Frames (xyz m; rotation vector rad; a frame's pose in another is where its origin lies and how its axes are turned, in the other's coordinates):
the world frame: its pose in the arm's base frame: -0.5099 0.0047 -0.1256 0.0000 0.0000 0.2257
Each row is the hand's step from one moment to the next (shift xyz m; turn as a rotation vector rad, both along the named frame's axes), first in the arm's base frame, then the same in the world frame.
Working: the arm's base frame: its pose in the world frame: 0.4959 -0.1187 0.1256 0.0000 0.0000 -0.2257

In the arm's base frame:
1: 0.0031 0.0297 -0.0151 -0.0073 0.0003 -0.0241
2: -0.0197 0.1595 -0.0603 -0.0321 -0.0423 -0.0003
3: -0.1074 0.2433 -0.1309 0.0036 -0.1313 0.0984
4: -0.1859 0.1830 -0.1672 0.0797 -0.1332 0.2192
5: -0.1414 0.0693 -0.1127 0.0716 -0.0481 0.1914
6: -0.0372 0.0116 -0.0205 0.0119 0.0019 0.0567
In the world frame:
1: 0.0097 0.0283 -0.0151 -0.0070 0.0019 -0.0241
2: 0.0165 0.1599 -0.0603 -0.0408 -0.0340 -0.0003
3: -0.0502 0.2612 -0.1309 -0.0259 -0.1288 0.0984
4: -0.1402 0.2200 -0.1672 0.0479 -0.1477 0.2192
5: -0.1223 0.0992 -0.1127 0.0590 -0.0629 0.1914
6: -0.0337 0.0196 -0.0205 0.0120 -0.0008 0.0567

